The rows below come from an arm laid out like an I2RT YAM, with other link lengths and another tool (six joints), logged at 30 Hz.
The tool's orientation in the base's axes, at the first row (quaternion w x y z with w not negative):
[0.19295, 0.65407, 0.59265, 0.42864]
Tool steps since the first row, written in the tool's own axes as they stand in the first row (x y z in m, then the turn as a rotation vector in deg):
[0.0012, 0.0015, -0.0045, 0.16, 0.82, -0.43]
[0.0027, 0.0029, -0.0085, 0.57, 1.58, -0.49]
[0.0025, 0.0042, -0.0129, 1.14, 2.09, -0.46]
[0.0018, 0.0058, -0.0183, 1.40, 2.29, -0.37]
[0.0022, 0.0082, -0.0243, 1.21, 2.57, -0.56]
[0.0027, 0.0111, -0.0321, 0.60, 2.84, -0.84]
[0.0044, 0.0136, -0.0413, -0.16, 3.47, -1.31]
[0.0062, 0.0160, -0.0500, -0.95, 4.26, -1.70]
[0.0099, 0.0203, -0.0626, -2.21, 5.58, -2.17]
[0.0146, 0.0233, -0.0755, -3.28, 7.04, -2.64]
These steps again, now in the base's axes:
[-0.0027, -0.0004, 0.0041, 0.15, -0.14, 0.92]
[-0.0051, -0.0003, 0.0078, 0.54, 0.06, 1.66]
[-0.0078, -0.0019, 0.0112, 0.83, 0.49, 2.22]
[-0.0110, -0.0043, 0.0152, 1.01, 0.71, 2.41]
[-0.0143, -0.0060, 0.0205, 1.04, 0.42, 2.67]
[-0.0188, -0.0081, 0.0273, 1.03, -0.28, 2.83]
[-0.0246, -0.0095, 0.0349, 1.09, -1.26, 3.32]
[-0.0301, -0.0105, 0.0421, 1.32, -2.28, 3.87]
[-0.0377, -0.0112, 0.0537, 1.84, -3.88, 4.72]
[-0.0464, -0.0108, 0.0647, 2.44, -5.33, 5.74]

